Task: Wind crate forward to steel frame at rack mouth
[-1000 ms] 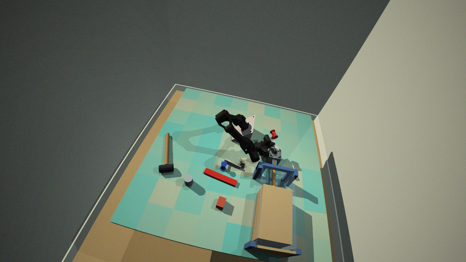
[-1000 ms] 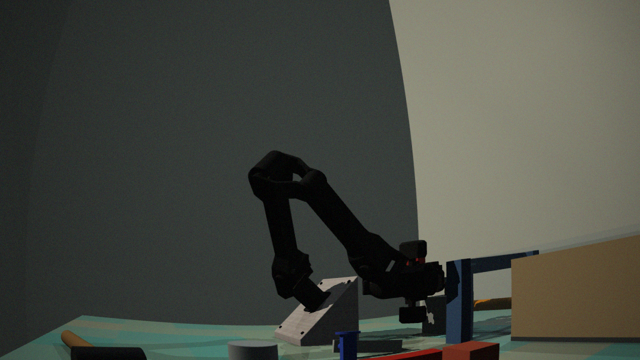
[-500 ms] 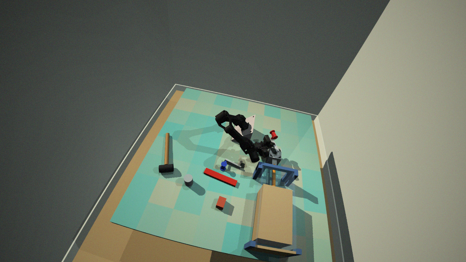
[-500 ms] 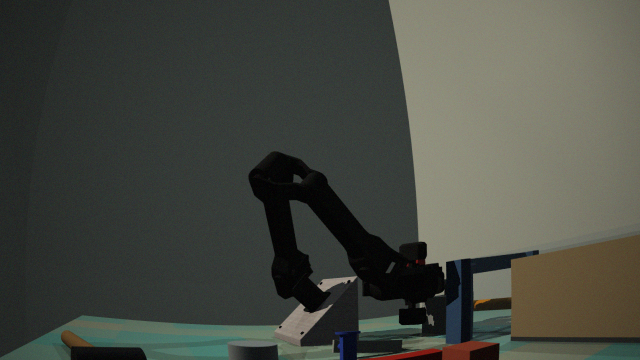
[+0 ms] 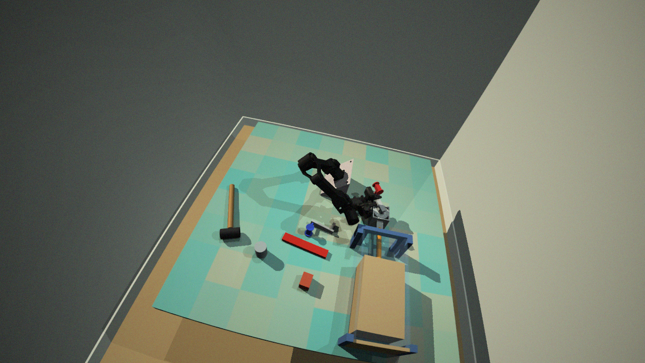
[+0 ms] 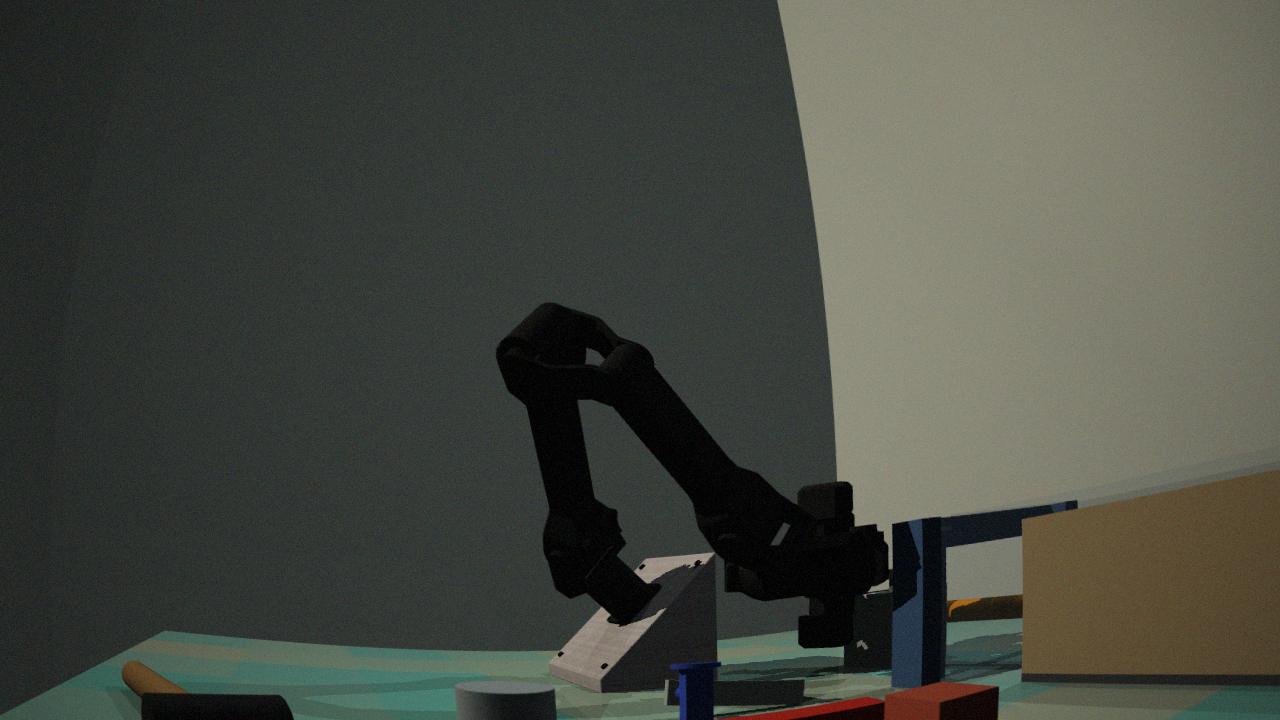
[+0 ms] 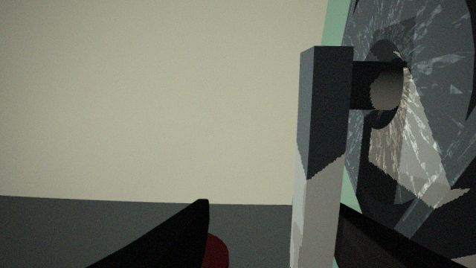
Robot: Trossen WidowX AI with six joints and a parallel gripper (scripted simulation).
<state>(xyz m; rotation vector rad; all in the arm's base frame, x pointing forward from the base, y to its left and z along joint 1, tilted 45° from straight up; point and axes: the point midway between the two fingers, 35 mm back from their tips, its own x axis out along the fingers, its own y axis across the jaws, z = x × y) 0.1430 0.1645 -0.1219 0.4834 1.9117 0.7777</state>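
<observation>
My gripper tip is 1 cm past the winch handle, 1 cm to the left of it and 1 cm above it. Also, from my gripper tip: red knob (4 cm behind, 3 cm to the right, 2 cm above); blue steel frame (21 cm ahead, 3 cm to the left, 2 cm below); grey winch (3 cm ahead, 1 cm to the left, 9 cm below).
</observation>
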